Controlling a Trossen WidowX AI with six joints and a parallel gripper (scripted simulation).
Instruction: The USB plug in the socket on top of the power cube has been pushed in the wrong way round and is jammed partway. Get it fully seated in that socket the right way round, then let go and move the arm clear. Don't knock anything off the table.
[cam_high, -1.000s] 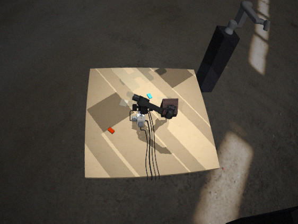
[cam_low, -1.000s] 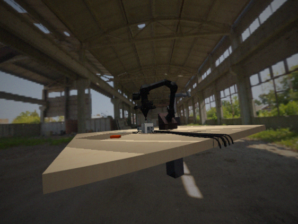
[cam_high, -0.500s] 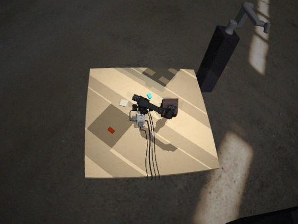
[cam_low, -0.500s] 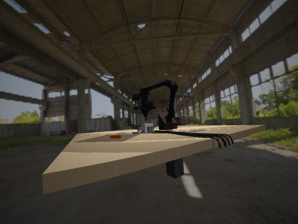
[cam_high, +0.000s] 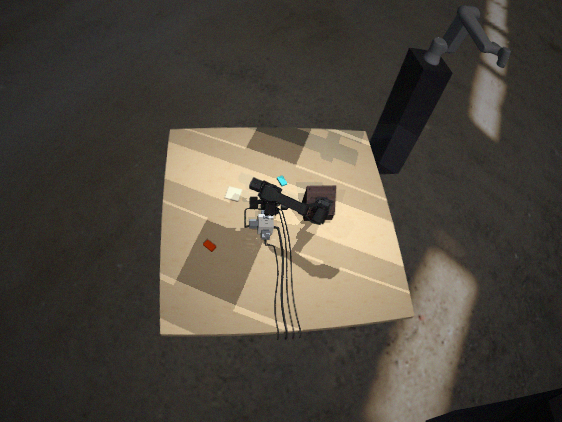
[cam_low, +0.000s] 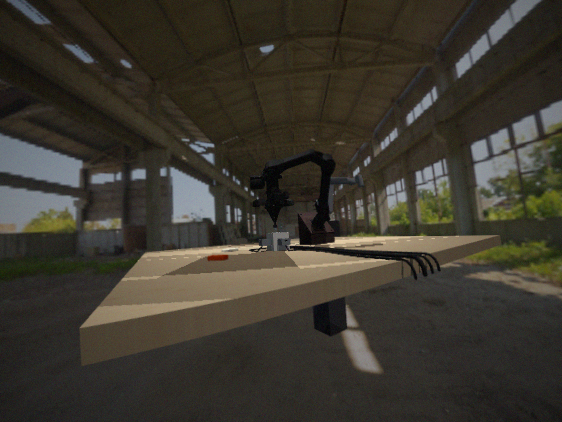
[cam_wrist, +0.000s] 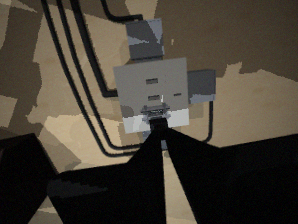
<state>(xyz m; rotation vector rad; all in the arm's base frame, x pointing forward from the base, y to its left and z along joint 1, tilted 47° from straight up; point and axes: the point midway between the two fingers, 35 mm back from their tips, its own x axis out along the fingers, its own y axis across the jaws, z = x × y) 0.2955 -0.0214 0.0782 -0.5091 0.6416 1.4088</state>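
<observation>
Now: gripper tip 20 mm above the black USB plug. Round my gripper tip: cyan block (270 mm to the right, 140 mm behind, 120 mm below); then orange block (300 mm ahead, 120 mm below, 100 mm to the left); then cream block (210 mm to the right, 140 mm ahead, 120 mm below).
</observation>
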